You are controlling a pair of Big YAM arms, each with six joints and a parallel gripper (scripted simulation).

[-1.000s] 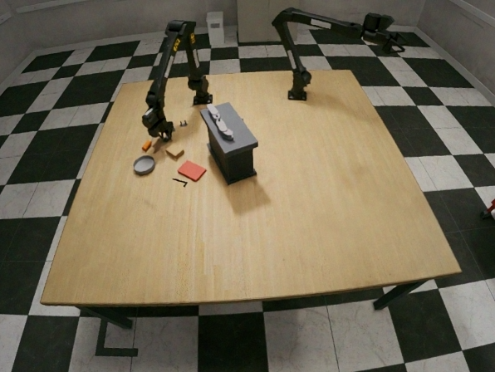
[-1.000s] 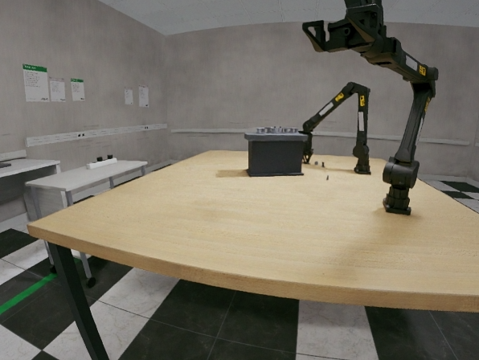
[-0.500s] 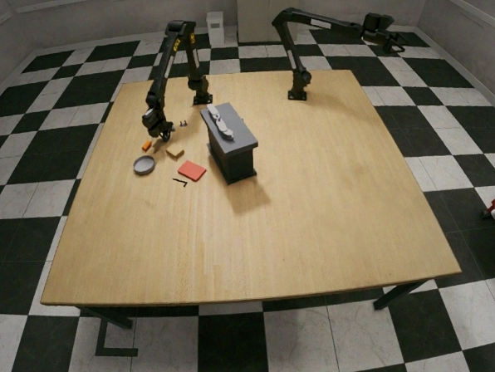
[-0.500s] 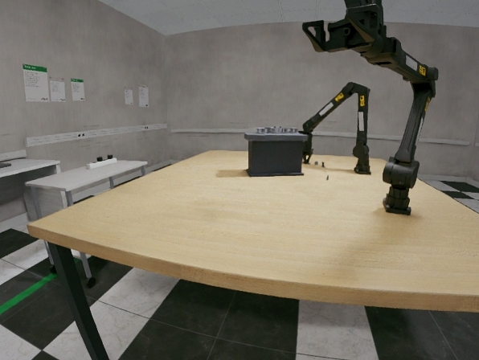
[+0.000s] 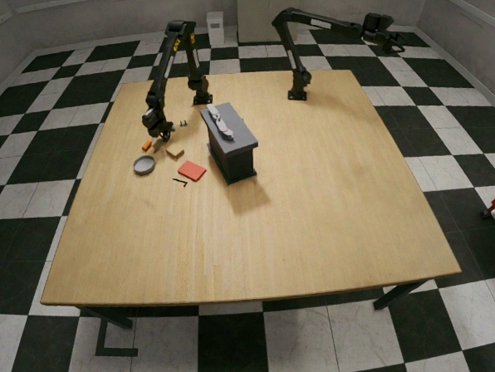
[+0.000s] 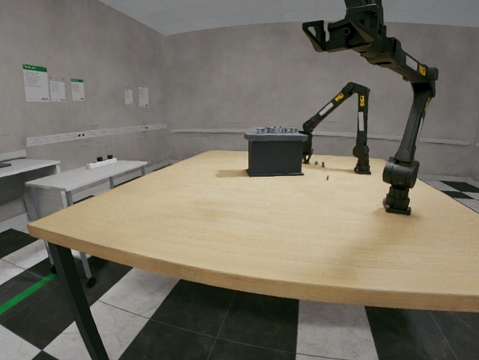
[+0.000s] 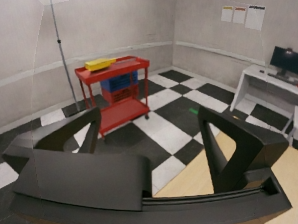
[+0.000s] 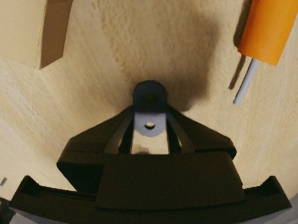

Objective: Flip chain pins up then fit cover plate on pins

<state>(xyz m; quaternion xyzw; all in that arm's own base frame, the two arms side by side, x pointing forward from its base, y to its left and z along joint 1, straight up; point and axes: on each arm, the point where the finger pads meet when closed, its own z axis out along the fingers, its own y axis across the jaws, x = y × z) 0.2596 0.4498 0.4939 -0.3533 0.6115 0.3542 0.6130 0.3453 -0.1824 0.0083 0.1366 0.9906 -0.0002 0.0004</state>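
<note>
My right hand is 90 mm to the left of the orange-handled screwdriver, 40 mm short of it and 10 mm below it. Also, from my right hand: dark grey block (360 mm to the left, 180 mm ahead, 100 mm above); then red square pad (250 mm ahead, 170 mm to the left).
</note>
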